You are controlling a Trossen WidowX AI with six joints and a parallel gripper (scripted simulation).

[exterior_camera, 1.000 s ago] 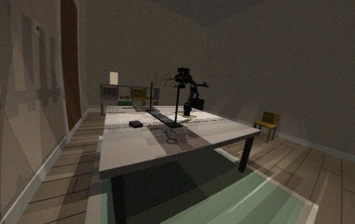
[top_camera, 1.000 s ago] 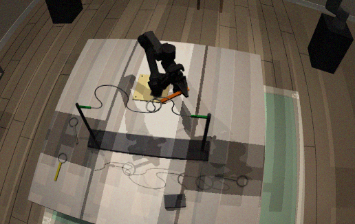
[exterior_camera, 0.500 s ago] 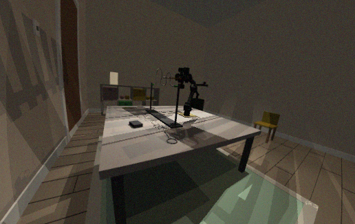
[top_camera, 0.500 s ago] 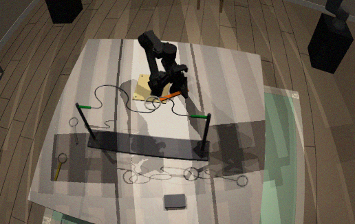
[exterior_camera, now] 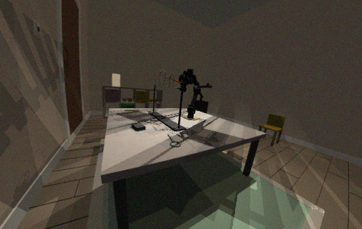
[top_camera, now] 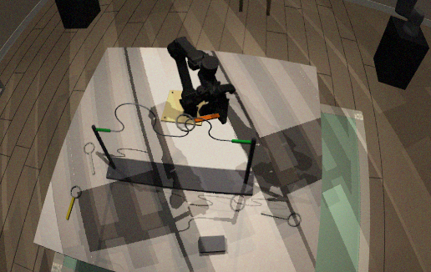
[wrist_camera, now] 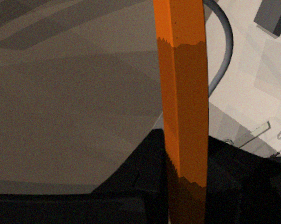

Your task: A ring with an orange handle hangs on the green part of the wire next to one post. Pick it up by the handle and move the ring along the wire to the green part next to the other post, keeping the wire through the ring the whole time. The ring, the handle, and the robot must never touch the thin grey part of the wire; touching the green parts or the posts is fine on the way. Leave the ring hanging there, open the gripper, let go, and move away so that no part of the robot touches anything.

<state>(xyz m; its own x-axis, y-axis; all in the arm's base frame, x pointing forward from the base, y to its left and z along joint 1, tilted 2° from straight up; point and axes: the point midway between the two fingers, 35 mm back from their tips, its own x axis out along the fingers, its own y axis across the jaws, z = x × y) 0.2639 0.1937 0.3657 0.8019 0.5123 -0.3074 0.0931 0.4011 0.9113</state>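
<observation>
The orange-handled ring is 80 mm to the right of my gripper tip, 30 mm ahead of it and 30 mm above it. Round my gripper tip: yellow-handled ring 650 mm to the right, 370 mm below, 320 mm ahead; then dark block 360 mm below, 330 mm ahead, 30 mm to the left.
</observation>
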